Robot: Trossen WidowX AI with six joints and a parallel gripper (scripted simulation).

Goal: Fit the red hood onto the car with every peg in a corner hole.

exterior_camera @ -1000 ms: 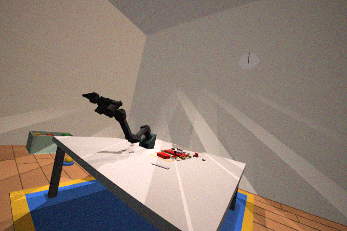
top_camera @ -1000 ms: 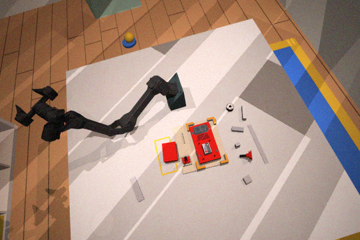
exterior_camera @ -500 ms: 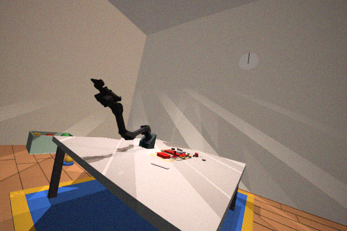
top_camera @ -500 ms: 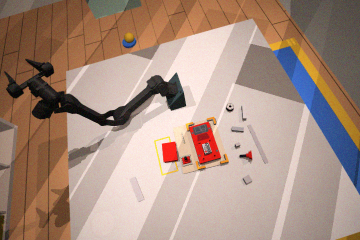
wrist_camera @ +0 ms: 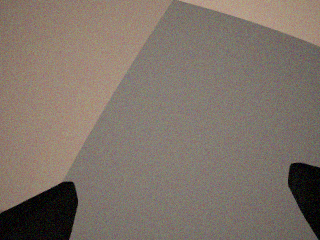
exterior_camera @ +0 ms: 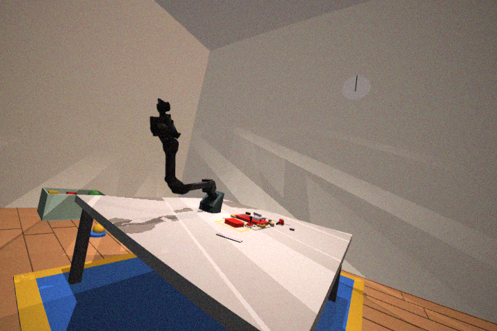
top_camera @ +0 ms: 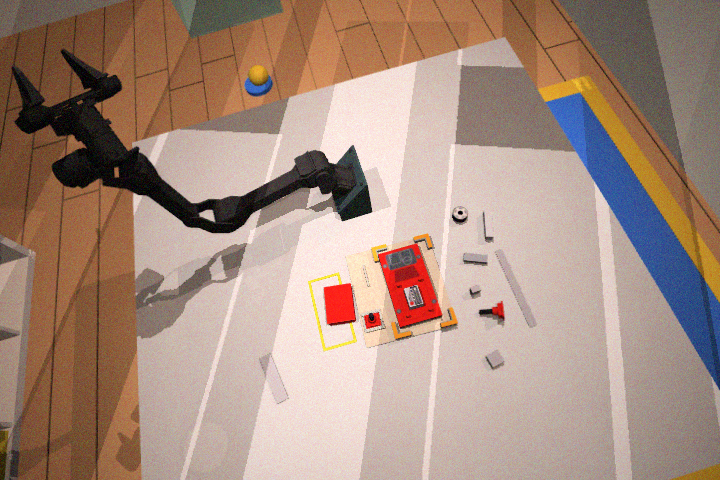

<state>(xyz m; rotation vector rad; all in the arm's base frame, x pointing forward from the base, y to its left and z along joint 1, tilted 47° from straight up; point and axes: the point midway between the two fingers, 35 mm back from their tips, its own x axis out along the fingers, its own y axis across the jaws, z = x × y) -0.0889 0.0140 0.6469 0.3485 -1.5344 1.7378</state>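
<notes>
Right now my gripper tip is 57 cm above the red hood, 38 cm to the right of it and 37 cm short of it. The rest, counted from my gripper tip: grey bar: 82 cm to the left, 58 cm below, 43 cm ahead; engine block: 57 cm to the left, 56 cm below, 40 cm ahead.
</notes>
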